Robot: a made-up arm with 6 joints.
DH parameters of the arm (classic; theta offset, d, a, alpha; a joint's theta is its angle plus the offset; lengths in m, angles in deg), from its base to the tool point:
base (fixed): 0 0.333 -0.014 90
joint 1: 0 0.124 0.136 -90
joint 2: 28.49 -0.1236 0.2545 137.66
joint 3: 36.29 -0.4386 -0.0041 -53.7
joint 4: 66.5 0.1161 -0.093 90
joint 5: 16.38 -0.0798 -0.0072 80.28
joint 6: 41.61 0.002 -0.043 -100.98
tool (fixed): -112.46 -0.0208 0 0
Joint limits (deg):
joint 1: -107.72..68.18
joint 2: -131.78..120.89
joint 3: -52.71..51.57
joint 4: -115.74..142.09
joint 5: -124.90..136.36
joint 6: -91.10..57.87
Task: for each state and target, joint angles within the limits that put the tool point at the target. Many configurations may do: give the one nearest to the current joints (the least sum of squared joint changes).
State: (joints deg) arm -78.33 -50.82 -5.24 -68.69 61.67 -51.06
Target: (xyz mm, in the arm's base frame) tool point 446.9 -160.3 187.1
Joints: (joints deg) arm -49.09 -99.97 -29.90 -50.40 58.96 -57.37
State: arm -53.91 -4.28 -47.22 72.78 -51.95 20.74
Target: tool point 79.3 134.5 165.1
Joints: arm -78.02 12.63 -43.46 56.96 -52.44 18.76
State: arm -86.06 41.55 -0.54 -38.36 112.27 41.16
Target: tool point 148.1 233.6 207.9
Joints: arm -88.35 -15.41 36.58 -47.86 106.32 24.92
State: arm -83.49 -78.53 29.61 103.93 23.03 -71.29
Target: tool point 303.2 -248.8 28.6
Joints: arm -70.35 -79.93 45.31 107.47 16.66 -73.73
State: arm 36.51 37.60 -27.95 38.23 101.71 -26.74
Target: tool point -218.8 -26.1 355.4
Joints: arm 54.08 67.55 -27.71 1.90 104.03 -31.28
